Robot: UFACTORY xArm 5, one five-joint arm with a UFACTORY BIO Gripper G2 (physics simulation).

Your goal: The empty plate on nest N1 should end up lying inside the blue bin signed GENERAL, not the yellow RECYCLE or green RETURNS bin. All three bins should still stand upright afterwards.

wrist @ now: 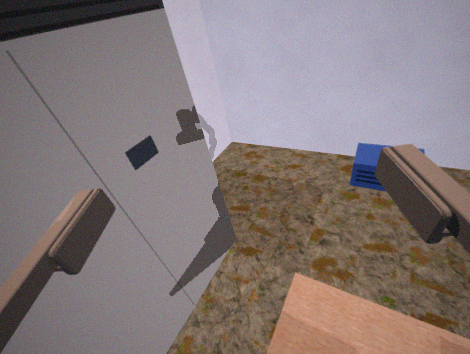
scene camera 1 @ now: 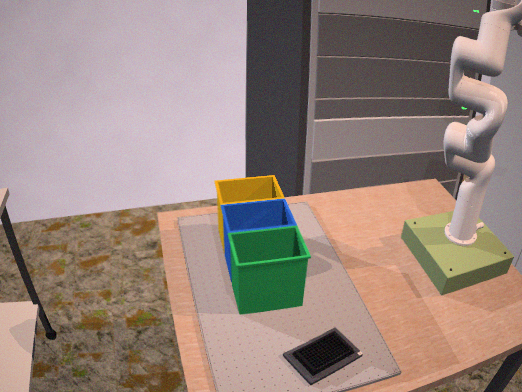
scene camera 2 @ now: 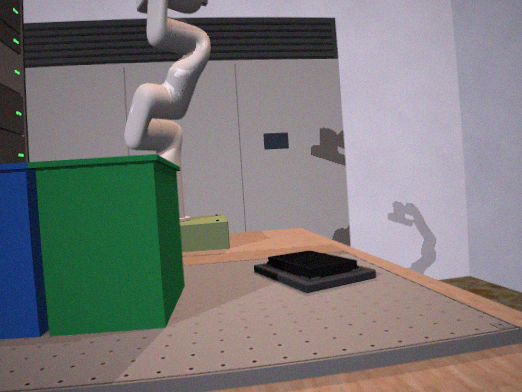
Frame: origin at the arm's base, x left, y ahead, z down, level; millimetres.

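Where they show: hand, tool point: [wrist: 231, 210]; arm's base, link origin: [scene camera 1: 460, 234].
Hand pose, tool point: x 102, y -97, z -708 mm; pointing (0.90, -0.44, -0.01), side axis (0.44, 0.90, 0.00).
Things, the pixels of their top centre, and the offset from my tool point. Level surfaces: height alone.
- black plate, top centre: [scene camera 2: 309, 258] [scene camera 1: 324, 350] dx +154, dy +702, dz +742 mm
- dark nest, top centre: [scene camera 2: 310, 265] [scene camera 1: 323, 353] dx +154, dy +702, dz +753 mm
- blue bin, top centre: [scene camera 2: 14, 171] [scene camera 1: 257, 214] dx -236, dy +759, dz +588 mm
- yellow bin, top centre: [scene camera 1: 248, 189] dx -366, dy +749, dz +588 mm
- green bin, top centre: [scene camera 2: 118, 165] [scene camera 1: 268, 244] dx -106, dy +770, dz +588 mm
- perforated grey board, surface height: dz +768 mm
- wooden table, surface height: dz +781 mm
The black plate [scene camera 1: 325, 352] [scene camera 2: 312, 263] lies flat on the dark nest [scene camera 1: 312, 378] [scene camera 2: 320, 286] near the front of the grey board. The blue bin [scene camera 1: 257, 214] [scene camera 2: 17, 250] stands upright between the yellow bin [scene camera 1: 245, 189] and the green bin [scene camera 1: 270, 285] [scene camera 2: 100, 245], which also stand upright. The signs on the bins do not show. In the wrist view my gripper [wrist: 250, 212] is open, with nothing between its fingers. It is high up above the arm's base, far from plate and bins, and mostly out of the scene views.
The perforated grey board [scene camera 1: 340, 310] [scene camera 2: 240, 320] lies on the wooden table [scene camera 1: 360, 220] [wrist: 330, 320]. The arm stands on a green base block [scene camera 1: 425, 255] [scene camera 2: 207, 236] at the table's far side. A blue box [wrist: 367, 157] stands on the floor by the wall.
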